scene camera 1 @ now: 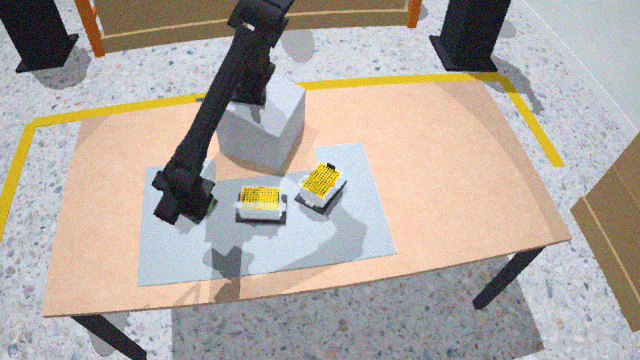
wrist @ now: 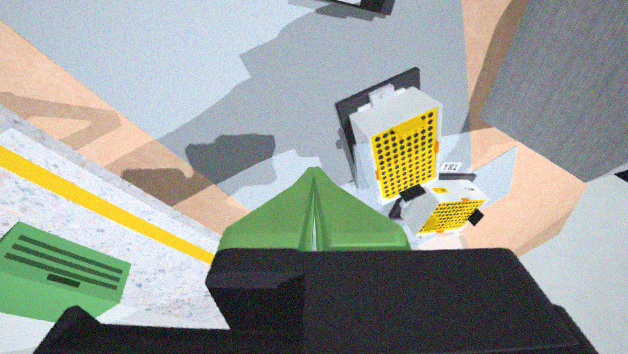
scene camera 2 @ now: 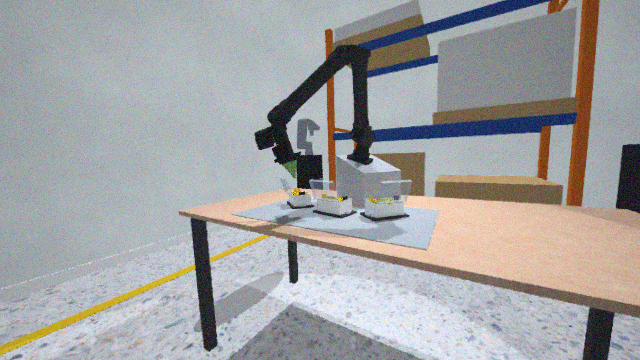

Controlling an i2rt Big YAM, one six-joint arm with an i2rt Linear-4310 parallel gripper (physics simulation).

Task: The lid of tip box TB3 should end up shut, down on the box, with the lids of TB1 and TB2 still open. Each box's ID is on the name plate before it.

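Places are measured from the arm's base along level axes (x back, y left, z down), in centimetres.
Pixels of known places: gripper, between the fingertips: (scene camera 1: 209, 209) (wrist: 314, 176) (scene camera 2: 294, 178); arm's base, origin of its link: (scene camera 1: 246, 93) (scene camera 2: 359, 160).
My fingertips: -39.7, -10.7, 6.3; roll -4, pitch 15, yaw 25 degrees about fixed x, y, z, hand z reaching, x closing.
Ahead of a thing's pixels: the offset from my fingertips to its top centre, as dx, dy, dz. "spot": to the spot under its first point. Level surfaces: height alone.
My gripper (scene camera 1: 211, 204) (scene camera 2: 294, 175) (wrist: 314, 176) is shut and empty, its green fingertips together above the leftmost box, TB3 {+14.5, -9.1, +8.4} (scene camera 2: 300, 201). In scene camera 1 the arm hides most of TB3; its dark base edge {spot: +12.5, -1.5, +14.2} (wrist: 382, 7) shows at the top of the wrist view. TB3's clear lid {spot: +4.3, -9.3, +4.5} (scene camera 2: 286, 186) stands up, leaning outward. The middle box, TB2 {spot: +1.2, +13.8, +3.6} (scene camera 1: 260, 210) (scene camera 2: 334, 207) (wrist: 406, 160), has its lid {spot: +1.0, +13.0, +2.8} (scene camera 2: 321, 186) up. TB1 {+14.9, +32.9, +7.6} (scene camera 1: 321, 182) (scene camera 2: 384, 209) (wrist: 455, 215) has its lid (scene camera 2: 403, 188) up. TB1's name plate {spot: +19.0, +27.6, +14.8} (wrist: 450, 167) is readable; the others are not.
The boxes stand on a grey-blue mat {dz +15.0} (scene camera 1: 175, 265) (scene camera 2: 420, 235) on the wooden table {dz +15.3} (scene camera 1: 450, 175) (scene camera 2: 500, 240). The arm's grey pedestal (scene camera 1: 270, 140) (scene camera 2: 367, 185) (wrist: 560, 85) stands behind them. An orange and blue rack (scene camera 2: 585, 100) stands beyond the table.
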